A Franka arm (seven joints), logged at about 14 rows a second.
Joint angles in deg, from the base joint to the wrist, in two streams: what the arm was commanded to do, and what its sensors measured. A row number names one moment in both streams.
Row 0, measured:
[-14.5 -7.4 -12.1 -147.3 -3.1 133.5 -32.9]
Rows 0 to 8, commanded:
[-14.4 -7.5 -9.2 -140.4 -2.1 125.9 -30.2]
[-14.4 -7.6 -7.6 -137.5 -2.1 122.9 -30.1]
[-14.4 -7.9 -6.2 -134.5 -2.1 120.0 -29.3]
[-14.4 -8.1 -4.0 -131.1 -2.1 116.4 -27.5]
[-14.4 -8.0 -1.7 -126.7 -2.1 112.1 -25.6]
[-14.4 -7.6 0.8 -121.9 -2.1 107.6 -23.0]
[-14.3 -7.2 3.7 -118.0 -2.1 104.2 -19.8]
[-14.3 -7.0 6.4 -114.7 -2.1 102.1 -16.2]
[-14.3 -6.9 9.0 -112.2 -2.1 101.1 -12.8]
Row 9, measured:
[-14.2 -8.2 4.8 -118.5 -2.6 105.1 -18.8]
